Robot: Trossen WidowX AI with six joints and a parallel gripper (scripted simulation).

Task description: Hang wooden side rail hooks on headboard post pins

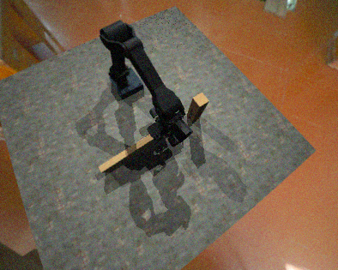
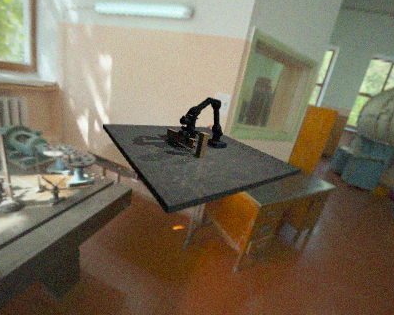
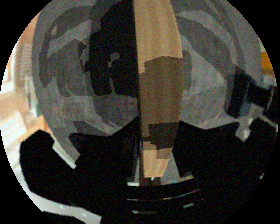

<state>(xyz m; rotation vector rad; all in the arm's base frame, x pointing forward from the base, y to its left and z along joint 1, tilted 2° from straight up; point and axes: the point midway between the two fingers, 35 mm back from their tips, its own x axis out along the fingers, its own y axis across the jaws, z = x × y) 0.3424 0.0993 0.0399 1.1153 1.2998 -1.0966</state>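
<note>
Right now my gripper tip is 160 mm to the right of the headboard post, 40 mm below it and 20 mm past it.
</note>
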